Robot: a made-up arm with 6 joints.
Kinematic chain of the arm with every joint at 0, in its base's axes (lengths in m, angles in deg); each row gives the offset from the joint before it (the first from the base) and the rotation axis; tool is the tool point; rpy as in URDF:
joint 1: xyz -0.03 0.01 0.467 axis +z
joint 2: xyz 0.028 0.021 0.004 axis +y
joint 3: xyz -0.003 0 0.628 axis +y
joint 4: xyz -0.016 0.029 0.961 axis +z
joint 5: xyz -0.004 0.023 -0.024 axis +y
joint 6: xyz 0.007 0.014 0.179 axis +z
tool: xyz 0.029 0.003 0.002 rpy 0 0 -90
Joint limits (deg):
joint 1: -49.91..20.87
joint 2: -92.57..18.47
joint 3: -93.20..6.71
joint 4: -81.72..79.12
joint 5: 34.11..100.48
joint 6: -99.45..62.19
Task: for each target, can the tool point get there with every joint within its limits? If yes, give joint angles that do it. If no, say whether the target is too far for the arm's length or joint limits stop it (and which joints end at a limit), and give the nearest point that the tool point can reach.
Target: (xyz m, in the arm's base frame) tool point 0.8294 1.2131 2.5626
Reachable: no: too far | nearest point 0.5713 0.4236 2.0279 | short by 0.988 m
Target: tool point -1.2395 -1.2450 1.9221
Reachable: no: too far | nearest point -1.1341 -0.5053 1.5948 | short by 0.816 m
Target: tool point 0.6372 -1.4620 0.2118
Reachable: no: joint limits stop it (at a limit: joint 1, joint 2, joint 3, joint 4, joint 5) | nearest point -0.4815 -0.2881 -0.4448 | short by 1.749 m
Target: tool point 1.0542 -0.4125 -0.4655
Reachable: no: joint limits stop it (at a limit: joint 1, joint 2, joint 3, joint 4, joint 6) | nearest point -0.1547 0.4882 -0.5783 | short by 1.512 m
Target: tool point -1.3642 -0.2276 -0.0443
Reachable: yes | joints 12.58 -82.09 -56.35 -14.64 76.13 33.94
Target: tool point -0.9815 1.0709 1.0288
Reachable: yes | joints -39.42 -69.80 -2.38 46.37 88.36 27.56
